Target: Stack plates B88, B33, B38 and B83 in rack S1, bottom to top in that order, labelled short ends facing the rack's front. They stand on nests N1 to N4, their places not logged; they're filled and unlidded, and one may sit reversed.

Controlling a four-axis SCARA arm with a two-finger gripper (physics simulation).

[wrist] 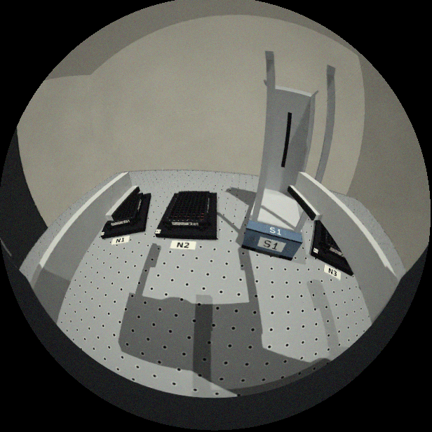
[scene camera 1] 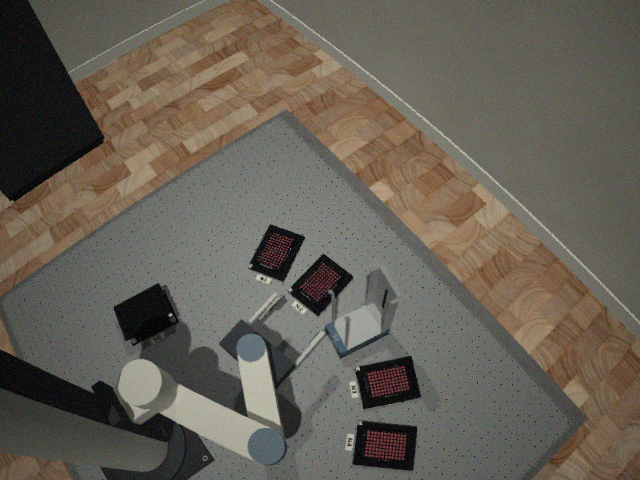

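Where they show: gripper, fingertip midpoint: [scene camera 1: 299,313]; arm's base at its link origin: [scene camera 1: 146,446].
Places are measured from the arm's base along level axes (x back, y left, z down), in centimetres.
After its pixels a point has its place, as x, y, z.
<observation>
Four black plates with red wells sit on nests: at N1 [scene camera 1: 276,251] @(-65.9, 25.5, -3.4) [wrist: 131,207], N2 [scene camera 1: 321,280] @(-70.7, 9.0, -3.7) [wrist: 188,206], N3 [scene camera 1: 388,381] @(-66.3, -26.8, -3.8) [wrist: 326,241] and N4 [scene camera 1: 385,445] @(-54.3, -40.0, -3.8). In the wrist view, pale label strips show on the ends of the first three, beside the nest tags; their text is too small to read. N4 does not show there. Rack S1 [scene camera 1: 334,339] @(-61.9, -8.3, -6.2) [wrist: 250,239] has a blue front, upright posts, a tall slotted back and a bare pale floor. My gripper [scene camera 1: 303,314] @(-57.5, 0.6, -15.8) [wrist: 213,176] is open and empty, short of N2 and the rack, its fingers spread wide.
A raised black stand [scene camera 1: 146,312] @(-22.5, 31.5, -7.3) is at the left of the grey perforated table [scene camera 1: 206,206] @(-57.4, 55.4, -1.2). The arm's base plate [scene camera 1: 197,454] @(-11.8, -10.9, -1.3) is at the lower left. A large black block [scene camera 1: 41,103] stands off the table at the upper left. The rack's posts rise between N2 and N3.
</observation>
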